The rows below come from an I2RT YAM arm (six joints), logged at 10 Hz.
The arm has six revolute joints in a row. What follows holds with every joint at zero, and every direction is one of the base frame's.
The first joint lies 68 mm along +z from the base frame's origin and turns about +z.
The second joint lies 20 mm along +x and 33.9 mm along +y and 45.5 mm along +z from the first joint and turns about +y.
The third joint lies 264 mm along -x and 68.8 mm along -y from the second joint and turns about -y.
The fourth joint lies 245 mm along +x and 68.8 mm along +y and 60 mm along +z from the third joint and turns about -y.
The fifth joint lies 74 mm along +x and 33.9 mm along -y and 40.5 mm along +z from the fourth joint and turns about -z.
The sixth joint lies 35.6 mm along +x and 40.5 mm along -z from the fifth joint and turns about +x.
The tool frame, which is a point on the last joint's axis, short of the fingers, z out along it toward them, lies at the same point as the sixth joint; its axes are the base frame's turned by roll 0, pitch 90 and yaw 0 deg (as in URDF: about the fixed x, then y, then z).
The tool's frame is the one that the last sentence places.
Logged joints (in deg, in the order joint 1, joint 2, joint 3, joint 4, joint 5, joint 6), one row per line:
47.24, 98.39, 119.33, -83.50, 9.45, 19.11
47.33, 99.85, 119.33, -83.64, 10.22, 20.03
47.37, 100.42, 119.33, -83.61, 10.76, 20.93
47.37, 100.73, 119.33, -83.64, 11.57, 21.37
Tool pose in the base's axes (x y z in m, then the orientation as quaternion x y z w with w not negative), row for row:
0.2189, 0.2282, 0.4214, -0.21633, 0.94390, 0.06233, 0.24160
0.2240, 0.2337, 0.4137, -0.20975, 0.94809, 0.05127, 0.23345
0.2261, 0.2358, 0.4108, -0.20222, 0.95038, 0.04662, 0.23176
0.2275, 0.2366, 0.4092, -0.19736, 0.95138, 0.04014, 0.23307
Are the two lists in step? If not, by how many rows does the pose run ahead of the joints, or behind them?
They are in step.
